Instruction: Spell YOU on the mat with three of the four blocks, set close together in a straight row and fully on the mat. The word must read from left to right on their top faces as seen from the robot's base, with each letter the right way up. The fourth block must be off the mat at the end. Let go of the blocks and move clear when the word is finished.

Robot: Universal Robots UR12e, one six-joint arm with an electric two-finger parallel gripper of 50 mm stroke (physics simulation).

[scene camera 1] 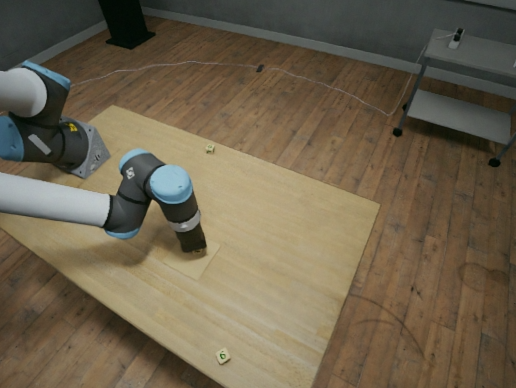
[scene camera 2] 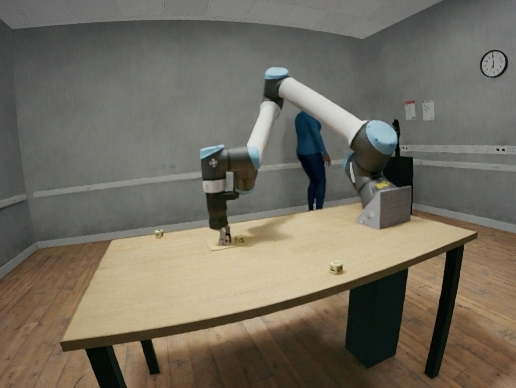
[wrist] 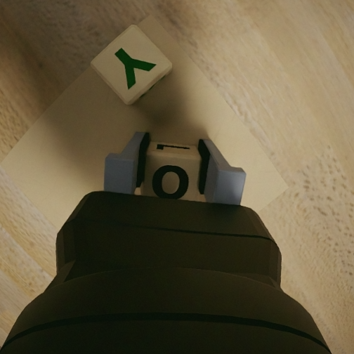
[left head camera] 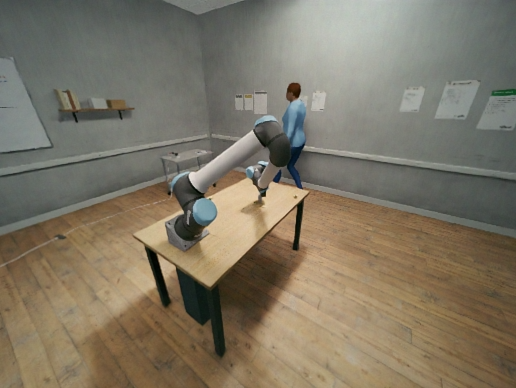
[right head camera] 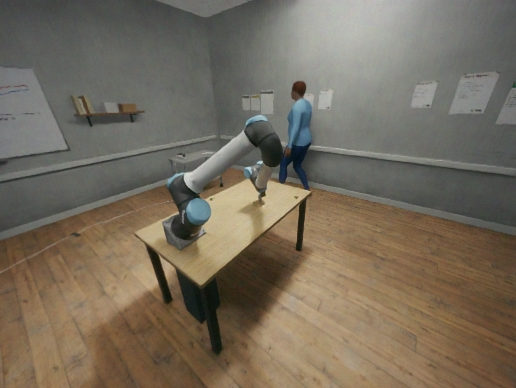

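My gripper [wrist: 171,153] [scene camera 2: 225,237] [scene camera 1: 196,251] is shut on the O block [wrist: 170,182], low over the mat [wrist: 250,180] [scene camera 1: 197,270] [scene camera 2: 216,246]. Its black O faces up; whether it touches the mat is not clear. The Y block [wrist: 131,65] [scene camera 2: 240,240] sits near a mat corner, green Y up, apart from the O block and turned about 45 degrees to it. A third block [scene camera 1: 210,148] [scene camera 2: 336,267] lies off the mat near one long table edge, its top letter too small to read. A fourth block [scene camera 1: 222,356] [scene camera 2: 158,233] with a green 6-like mark lies off the mat near the opposite edge.
The wooden table [scene camera 1: 300,225] [scene camera 2: 175,280] carries the arm's grey base [scene camera 1: 92,152] [scene camera 2: 392,207] at one end. A grey trolley [scene camera 1: 465,120] stands on the floor away from the table. A person in blue [left head camera: 295,122] [scene camera 2: 311,145] is beyond the table.
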